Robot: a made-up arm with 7 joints.
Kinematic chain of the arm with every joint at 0, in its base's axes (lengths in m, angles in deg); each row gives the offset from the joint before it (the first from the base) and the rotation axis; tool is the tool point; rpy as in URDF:
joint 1: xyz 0 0 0.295 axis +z
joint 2: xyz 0 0 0 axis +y
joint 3: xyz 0 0 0.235 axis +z
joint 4: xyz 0.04 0 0 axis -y
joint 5: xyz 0.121 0 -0.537 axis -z
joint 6: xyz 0 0 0 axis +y
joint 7: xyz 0.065 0 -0.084 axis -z
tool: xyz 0 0 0 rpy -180 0 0
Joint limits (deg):
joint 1: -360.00..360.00
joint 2: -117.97..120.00
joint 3: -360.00..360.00
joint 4: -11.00..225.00
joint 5: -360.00..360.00
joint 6: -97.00..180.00
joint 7: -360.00..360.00
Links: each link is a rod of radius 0.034 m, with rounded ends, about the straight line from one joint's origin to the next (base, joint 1, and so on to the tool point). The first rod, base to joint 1, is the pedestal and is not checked.
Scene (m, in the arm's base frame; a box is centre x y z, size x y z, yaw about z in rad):
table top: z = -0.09
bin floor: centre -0.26 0.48 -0.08 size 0.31 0.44 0.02 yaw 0
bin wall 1: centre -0.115 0.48 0.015 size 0.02 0.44 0.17 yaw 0
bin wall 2: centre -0.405 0.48 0.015 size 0.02 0.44 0.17 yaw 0
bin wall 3: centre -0.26 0.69 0.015 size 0.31 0.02 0.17 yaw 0
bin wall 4: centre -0.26 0.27 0.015 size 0.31 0.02 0.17 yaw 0
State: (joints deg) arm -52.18 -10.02 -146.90 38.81 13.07 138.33 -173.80
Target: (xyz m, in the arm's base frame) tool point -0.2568 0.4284 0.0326
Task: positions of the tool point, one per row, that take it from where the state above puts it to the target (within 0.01 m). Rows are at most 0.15 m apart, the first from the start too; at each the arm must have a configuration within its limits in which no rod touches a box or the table.
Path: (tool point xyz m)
1: -0.4015 0.1591 0.1438
2: -0.4300 0.2509 0.2134
3: -0.4304 0.3436 0.2951
4: -0.3475 0.3948 0.2608
5: -0.2569 0.4284 0.2330
6: -0.2603 0.4371 0.1348
7: -0.2568 0.4284 0.0326

